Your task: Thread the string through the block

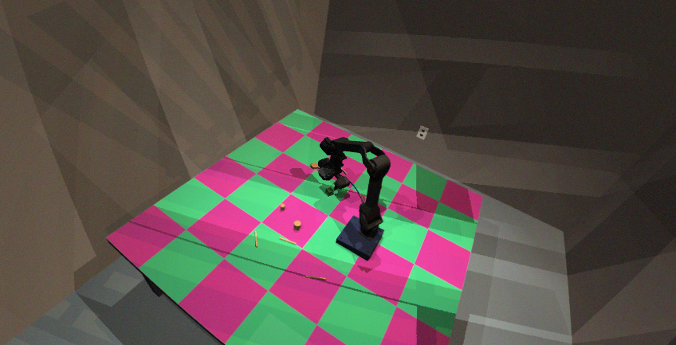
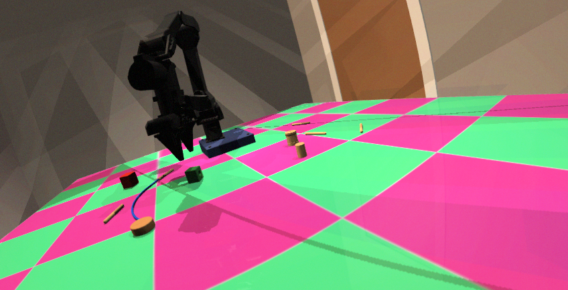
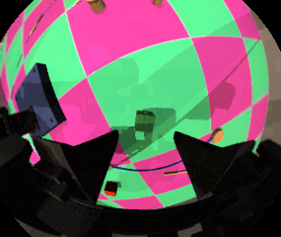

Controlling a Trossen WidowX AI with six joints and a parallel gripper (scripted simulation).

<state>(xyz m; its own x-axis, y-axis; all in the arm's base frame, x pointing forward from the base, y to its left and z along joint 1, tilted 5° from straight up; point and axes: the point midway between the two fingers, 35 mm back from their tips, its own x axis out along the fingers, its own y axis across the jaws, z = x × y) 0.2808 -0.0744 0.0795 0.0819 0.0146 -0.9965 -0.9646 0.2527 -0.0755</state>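
My gripper tip is 5 cm above the green block. From my gripper tip the other things lie so: red cube 15 cm behind, 21 cm to the right, 4 cm below; round wooden button 18 cm ahead, 9 cm to the right, 5 cm below.
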